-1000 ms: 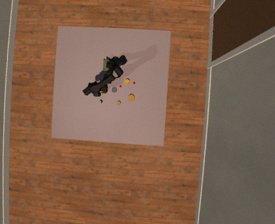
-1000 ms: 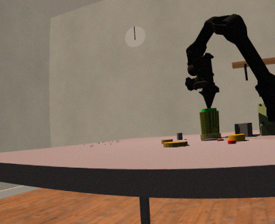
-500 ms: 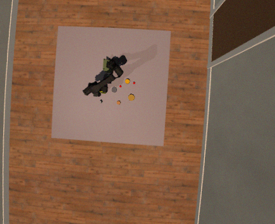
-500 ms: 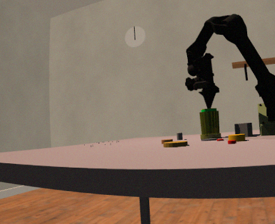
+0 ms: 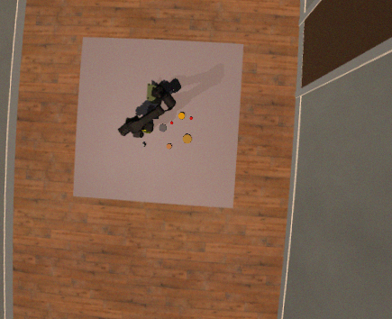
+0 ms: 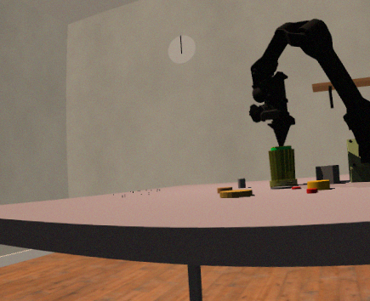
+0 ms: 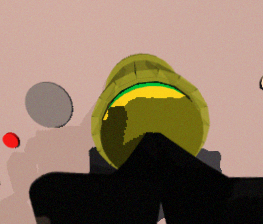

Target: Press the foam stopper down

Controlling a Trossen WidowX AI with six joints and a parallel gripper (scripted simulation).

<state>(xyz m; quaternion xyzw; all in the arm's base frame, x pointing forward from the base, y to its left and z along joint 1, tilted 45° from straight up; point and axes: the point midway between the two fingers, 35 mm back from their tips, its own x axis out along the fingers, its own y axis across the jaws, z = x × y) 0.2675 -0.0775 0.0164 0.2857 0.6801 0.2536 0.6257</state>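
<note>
The foam stopper lies 5 cm below my hand. From my hand the other things lie so: grey block (14 cm behind, 13 cm below, 6 cm to the left); then grey disc (15 cm below, 12 cm to the left, 2 cm behind); then small grey cylinder (14 cm below, 14 cm ahead, 1 cm to the right).
</note>
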